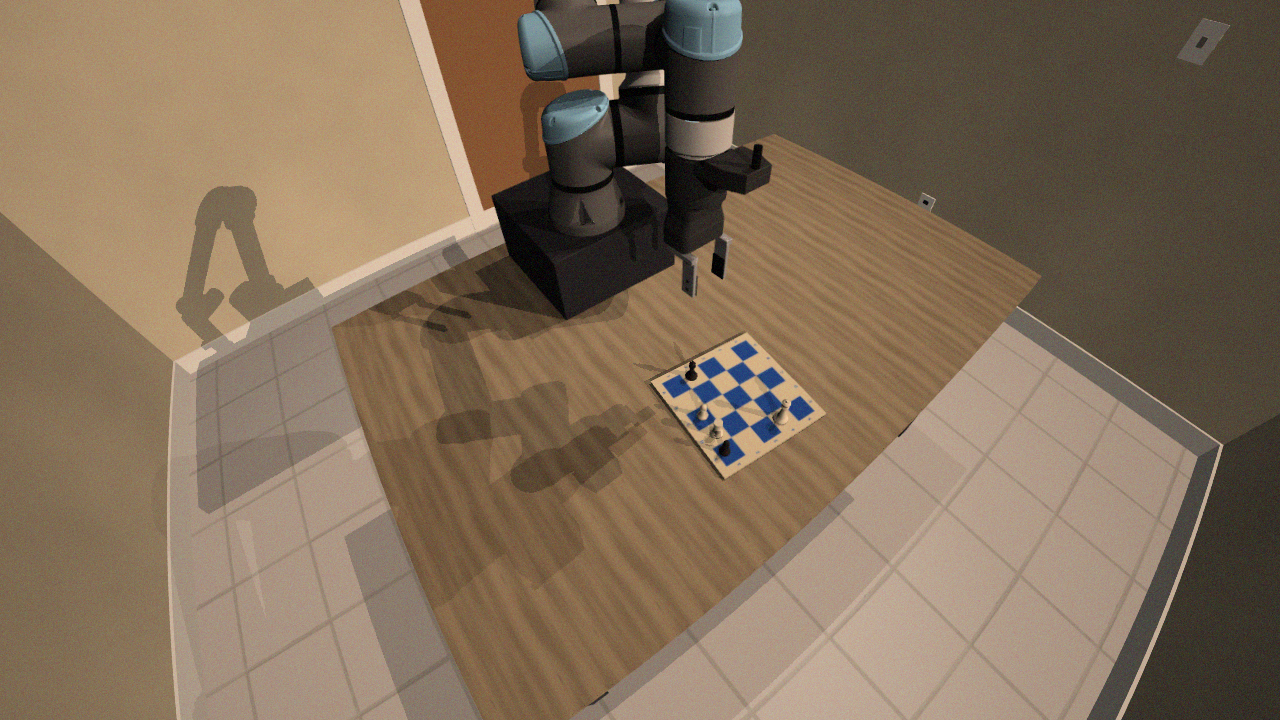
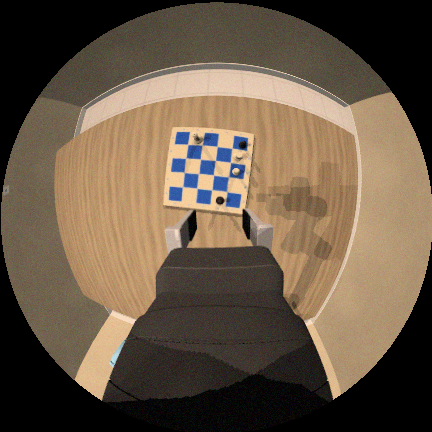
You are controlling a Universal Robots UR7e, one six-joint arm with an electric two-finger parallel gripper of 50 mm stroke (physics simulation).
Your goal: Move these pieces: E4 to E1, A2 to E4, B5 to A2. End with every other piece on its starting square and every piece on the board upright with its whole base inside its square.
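Observation:
The blue and cream board [image 1: 748, 440] [image 2: 189, 195] lies on the table. A black piece [image 1: 725, 447] [image 2: 243, 145] stands upright on E1. A tall white piece [image 1: 782, 412] [image 2: 198, 139] stands upright on E4. Another black piece [image 1: 691, 371] [image 2: 220, 200] stands upright on A2. B5 bears no piece. A white piece [image 1: 716, 430] [image 2: 239, 157] stands on D1 and a small round-headed white piece [image 1: 702, 412] [image 2: 236, 171] on C1. My gripper [image 1: 704, 282] [image 2: 219, 218] is open and empty, raised above the table beyond the board's A edge, towards the robot base, touching no piece.
The wooden table [image 1: 501, 573] [image 2: 110, 200] extends around the board. The black base block [image 1: 608, 277] of the arm stands at the table's back. Shadows of the arm fall on the table beside the board's 1 side.

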